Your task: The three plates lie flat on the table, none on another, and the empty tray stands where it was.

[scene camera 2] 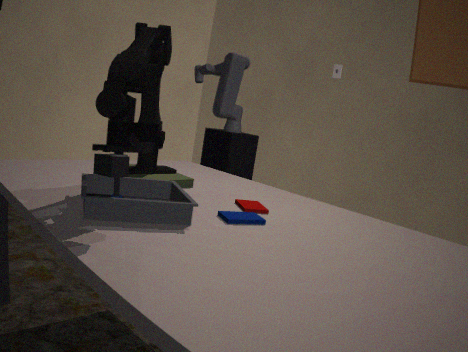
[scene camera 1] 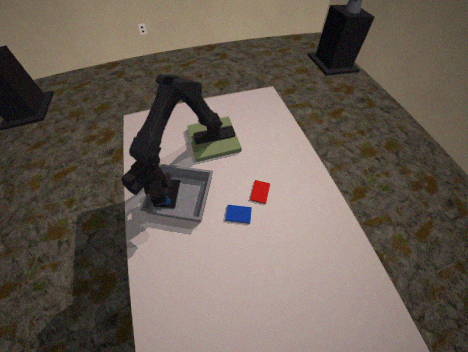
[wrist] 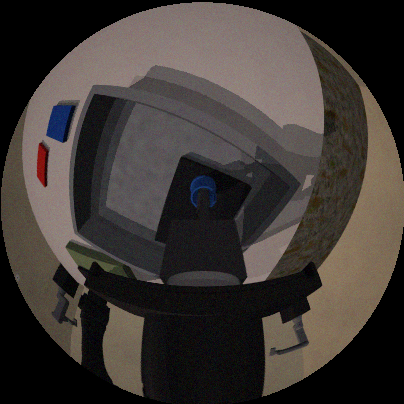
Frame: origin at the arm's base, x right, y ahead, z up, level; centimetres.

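Seen in the pictures: hand, its tool point: [scene camera 1: 167, 203] [wrist: 202, 182]; arm's base, origin of its link: [scene camera 2: 146, 171] [scene camera 1: 214, 135].
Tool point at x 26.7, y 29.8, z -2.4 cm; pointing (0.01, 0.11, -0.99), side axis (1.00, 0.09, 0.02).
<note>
Offsets run from my tool point to a thing's top centre. Level surfaces: height alone.
A black plate @[dx -0.4, dy -4.5, dz +0.9 cm] [scene camera 1: 174, 188] [wrist: 180, 195] lies on the floor of the grey tray @[dx -5.8, dy -2.5, dz +4.7 cm] [scene camera 1: 206, 192] [scene camera 2: 135, 214] [wrist: 113, 94], at its left end. My suction cup [scene camera 1: 166, 200] [scene camera 2: 117, 195] [wrist: 202, 190] is blue. It reaches down into the tray and presses on the middle of the black plate. A red plate @[dx -39.2, dy +4.7, dz +0.6 cm] [scene camera 1: 260, 191] [scene camera 2: 251, 205] [wrist: 42, 164] and a blue plate @[dx -27.5, dy +12.2, dz +0.8 cm] [scene camera 1: 238, 213] [scene camera 2: 241, 217] [wrist: 60, 122] lie flat on the white table @[dz -0.4 cm] [scene camera 1: 264, 283], side by side and apart, to the right of the tray.
The arm stands on a green base [scene camera 1: 221, 148] [scene camera 2: 179, 179] [wrist: 98, 256] just behind the tray. The table's left edge runs close by the tray. Black pedestals [scene camera 1: 340, 35] stand on the carpet; one carries a grey arm [scene camera 2: 228, 91].
</note>
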